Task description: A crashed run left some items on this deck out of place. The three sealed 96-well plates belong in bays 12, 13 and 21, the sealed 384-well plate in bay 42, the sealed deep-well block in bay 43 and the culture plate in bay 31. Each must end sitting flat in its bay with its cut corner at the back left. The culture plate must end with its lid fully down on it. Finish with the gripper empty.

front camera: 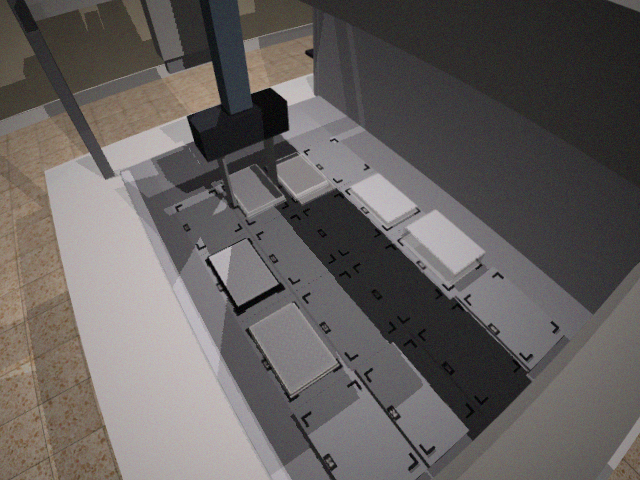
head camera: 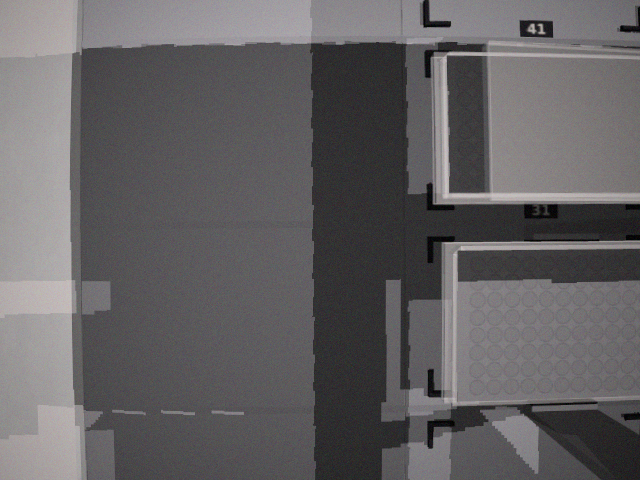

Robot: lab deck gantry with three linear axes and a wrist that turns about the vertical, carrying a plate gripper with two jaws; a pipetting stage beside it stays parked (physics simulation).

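Frame: origin at the robot's base, x ahead, y left, z up, level; metres.
Seen in the pictures: gripper, fingertip midpoint: (front camera: 253, 191) (head camera: 555, 319); robot's base, link origin: (front camera: 177, 208).
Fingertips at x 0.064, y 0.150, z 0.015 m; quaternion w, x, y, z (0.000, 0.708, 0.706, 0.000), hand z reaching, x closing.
Offsets run from my fingertips to a thing's top centre. "spot": to the spot under its first point.
My gripper (front camera: 252, 191) (head camera: 566, 322) is shut on a sealed 96-well plate @[0.000 m ahead, 0.000 m left, 0.014 m up] (front camera: 255, 187) (head camera: 547, 341), one jaw at its front and one at its back edge. The plate is level, a little above bay 21, its cut corner at the back left. The culture plate @[0.024 m ahead, 0.107 m left, 0.007 m up] (front camera: 302, 176) (head camera: 563, 124) lies in bay 31, its lid looking fully down. A dark-sided plate @[0.164 m ahead, 0.107 m right, 0.001 m down] (front camera: 245, 273) is in bay 12 and a pale plate @[0.328 m ahead, 0.107 m right, 0.001 m down] (front camera: 293, 347) in bay 13. The sealed 384-well plate @[0.164 m ahead, 0.214 m left, 0.001 m down] (front camera: 383, 197) is in bay 42, the tall deep-well block @[0.328 m ahead, 0.214 m left, 0.027 m up] (front camera: 445, 241) in bay 43. Their cut corners are unclear.
Bay 11 @[spot: 0.003 m ahead, 0.111 m right, 0.015 m down] (front camera: 206, 219) is left of the held plate. The culture plate stands close behind it. Label 41 @[spot: 0.000 m ahead, 0.168 m left, 0.015 m down] (head camera: 536, 28) shows behind bay 31. Bay 44 @[spot: 0.495 m ahead, 0.212 m left, 0.000 m up] (front camera: 511, 315) lies beyond the block. A tall dark wall (front camera: 465, 155) runs along the back. Shadows cross the deck.
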